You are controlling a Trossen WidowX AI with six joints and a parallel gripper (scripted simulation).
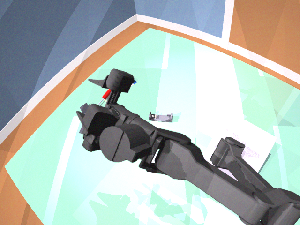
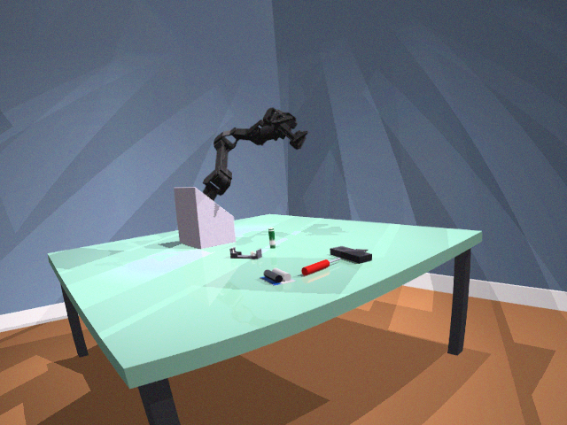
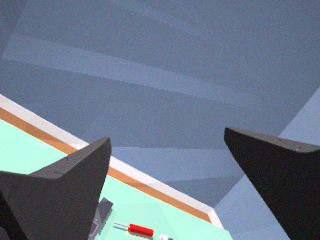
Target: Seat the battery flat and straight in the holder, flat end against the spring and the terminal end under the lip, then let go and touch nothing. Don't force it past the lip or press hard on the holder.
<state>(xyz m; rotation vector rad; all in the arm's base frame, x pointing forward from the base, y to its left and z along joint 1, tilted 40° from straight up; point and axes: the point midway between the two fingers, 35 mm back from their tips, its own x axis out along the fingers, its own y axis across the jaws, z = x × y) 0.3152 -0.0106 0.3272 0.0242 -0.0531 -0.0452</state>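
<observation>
Right now the battery is 60 mm behind my gripper tip, 120 mm to the right of it and 380 mm below it. From my gripper tip the other things lie so: flat black box 270 mm ahead, 90 mm to the right, 400 mm below; red-handled screwdriver 290 mm ahead, 210 mm to the right, 400 mm below; dark square 240 mm ahead, 10 mm to the right, 410 mm below.
</observation>
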